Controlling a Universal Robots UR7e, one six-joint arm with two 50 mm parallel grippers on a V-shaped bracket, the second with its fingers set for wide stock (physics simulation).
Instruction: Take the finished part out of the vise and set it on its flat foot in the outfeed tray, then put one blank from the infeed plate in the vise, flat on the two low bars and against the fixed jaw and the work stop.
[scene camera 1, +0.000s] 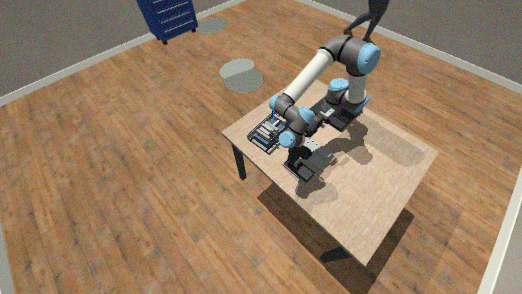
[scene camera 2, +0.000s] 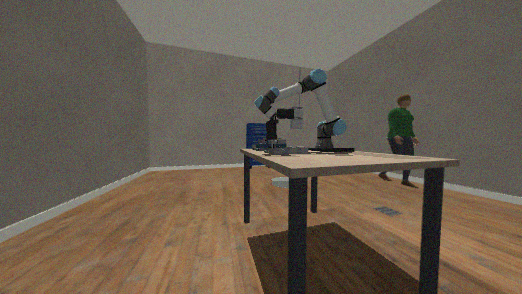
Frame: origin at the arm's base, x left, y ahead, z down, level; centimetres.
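Where they show: hand, tool point: (scene camera 1: 296, 163) (scene camera 2: 273, 146); arm's base, link origin: (scene camera 2: 324, 148).
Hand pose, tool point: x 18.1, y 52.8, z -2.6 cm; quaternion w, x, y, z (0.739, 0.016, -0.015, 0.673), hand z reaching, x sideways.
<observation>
Things, the pixels of their top centre, and the offset from my tool point. "pt": a spot on its surface instead. Level surfaces: height alone.
- black outfeed tray, surface spot: (scene camera 1: 294, 171) pt dx +1.7, dy +2.5, dz +4.3 cm
- dark grey block, top centre: (scene camera 1: 305, 170) dx +6.5, dy -1.5, dz +0.7 cm
- vise, surface spot: (scene camera 1: 312, 145) pt dx -4.5, dy -19.4, dz +4.0 cm
- infeed plate, surface spot: (scene camera 1: 258, 145) pt dx -26.1, dy +8.3, dz +3.2 cm
- wooden table, surface height: dz +4.8 cm
My lowered gripper (scene camera 1: 299, 162) (scene camera 2: 272, 140) is dark and points down over the black outfeed tray (scene camera 1: 294, 171) near the table's front edge. Its fingers are too small and dark to show whether they are open or shut, or whether they hold the finished part. A dark grey block (scene camera 1: 306, 173) shows in the tray beside the gripper. The second gripper of the bracket sticks out sideways, clear of the table. The vise (scene camera 1: 312, 145) is a light grey body behind the gripper, partly hidden by the wrist; its jaws cannot be made out. Several pale blanks (scene camera 1: 266, 132) lie on the infeed plate (scene camera 1: 258, 145) at the left.
The wooden table (scene camera 1: 360, 200) (scene camera 2: 350, 162) carries everything. The arm's base (scene camera 1: 352, 102) (scene camera 2: 325, 142) stands at the back on a dark plate. The forearm and wrist hang over the space between infeed plate and vise. A person (scene camera 2: 401, 125) stands on the floor beyond the table.
</observation>
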